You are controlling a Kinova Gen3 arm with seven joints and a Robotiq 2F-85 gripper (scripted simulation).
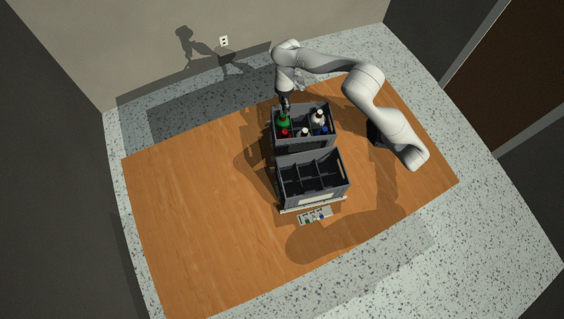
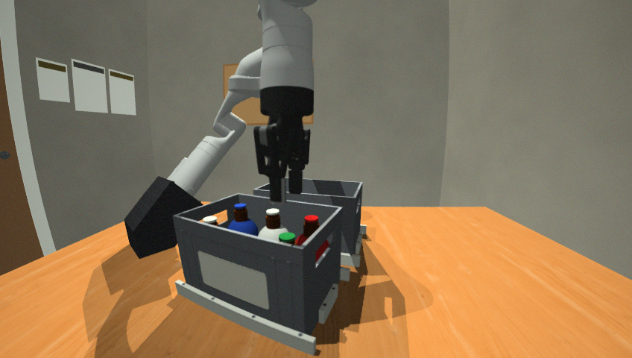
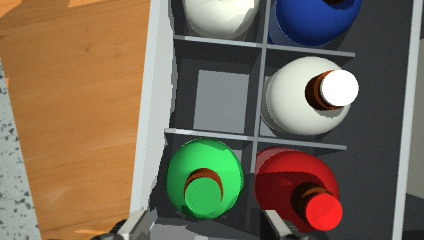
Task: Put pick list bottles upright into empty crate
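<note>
The green bottle lies 15 cm below my hand. Round my hand: red bottle 2 cm ahead, 8 cm to the left, 15 cm below; then blue bottle 16 cm behind, 12 cm to the left, 15 cm below; then pick list 2 cm behind, 44 cm to the left, 24 cm below.
</note>
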